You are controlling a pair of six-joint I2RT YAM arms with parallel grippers.
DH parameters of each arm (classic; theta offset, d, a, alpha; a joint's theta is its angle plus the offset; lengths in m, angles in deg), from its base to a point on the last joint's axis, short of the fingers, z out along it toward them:
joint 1: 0 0.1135 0.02 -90
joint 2: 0 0 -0.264 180
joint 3: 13.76 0 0.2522 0
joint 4: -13.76 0 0.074 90
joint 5: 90 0 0 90
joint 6: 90 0.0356 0 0
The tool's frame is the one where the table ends.
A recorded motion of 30 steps. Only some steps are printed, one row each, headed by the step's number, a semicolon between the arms.
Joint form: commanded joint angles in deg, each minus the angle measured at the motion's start. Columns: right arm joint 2, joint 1, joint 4, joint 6, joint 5, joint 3; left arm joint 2, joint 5, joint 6, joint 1, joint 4, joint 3.
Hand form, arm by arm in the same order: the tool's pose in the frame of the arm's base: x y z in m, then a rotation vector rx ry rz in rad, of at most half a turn. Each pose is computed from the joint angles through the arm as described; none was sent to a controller.
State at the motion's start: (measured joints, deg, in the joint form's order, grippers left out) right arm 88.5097 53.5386 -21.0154 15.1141 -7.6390 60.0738; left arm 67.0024 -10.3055 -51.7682 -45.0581 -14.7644 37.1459
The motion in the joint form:
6: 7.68 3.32 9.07 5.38 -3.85 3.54; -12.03 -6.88 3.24 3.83 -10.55 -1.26
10: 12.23 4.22 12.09 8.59 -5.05 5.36; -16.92 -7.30 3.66 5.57 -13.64 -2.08
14: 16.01 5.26 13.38 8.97 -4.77 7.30; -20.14 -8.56 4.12 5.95 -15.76 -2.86
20: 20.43 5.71 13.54 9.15 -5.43 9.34; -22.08 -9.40 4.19 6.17 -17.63 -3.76
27: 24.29 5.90 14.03 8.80 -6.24 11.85; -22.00 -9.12 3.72 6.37 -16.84 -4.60
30: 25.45 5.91 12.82 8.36 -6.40 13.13; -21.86 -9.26 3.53 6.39 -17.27 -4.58
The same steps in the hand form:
6: 0.1935 0.3094 0.2183 -0.8831 2.3499 0.8539; 0.1549 -0.1218 0.2307 -0.2973 2.3259 -0.4435
10: 0.1970 0.3270 0.2044 -0.8523 2.3785 0.9078; 0.1466 -0.1069 0.2363 -0.3284 2.3004 -0.4316
14: 0.1980 0.3417 0.1923 -0.8667 2.3878 0.9062; 0.1394 -0.0985 0.2378 -0.3368 2.2829 -0.4078
20: 0.2012 0.3538 0.1741 -0.8873 2.4280 0.8981; 0.1340 -0.0927 0.2351 -0.3445 2.2863 -0.3798
27: 0.2060 0.3657 0.1614 -0.9097 2.4399 0.9028; 0.1345 -0.0925 0.2311 -0.3556 2.2892 -0.3850
30: 0.2077 0.3688 0.1584 -0.9237 2.4541 0.8910; 0.1343 -0.0922 0.2303 -0.3598 2.2954 -0.3765

